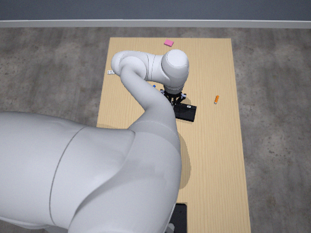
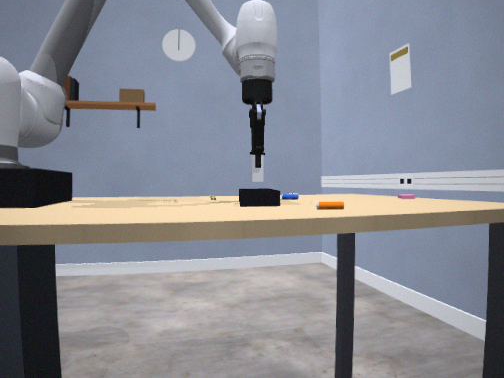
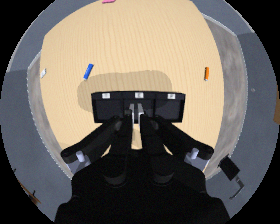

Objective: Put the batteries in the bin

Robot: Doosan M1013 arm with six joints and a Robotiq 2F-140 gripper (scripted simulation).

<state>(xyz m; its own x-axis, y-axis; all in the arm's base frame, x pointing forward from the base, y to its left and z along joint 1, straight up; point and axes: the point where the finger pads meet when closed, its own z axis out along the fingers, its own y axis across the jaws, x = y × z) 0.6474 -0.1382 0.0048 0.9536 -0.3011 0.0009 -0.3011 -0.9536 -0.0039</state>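
Now: hand 10 mm past the black bin, 10 mm to the left of it and 70 mm above it. From my hand the other things lie so: blue battery: 140 mm ahead, 100 mm to the left, 80 mm below; orange battery: 40 mm ahead, 260 mm to the right, 80 mm below; small brass piece: 70 mm behind, 180 mm to the left, 80 mm below.
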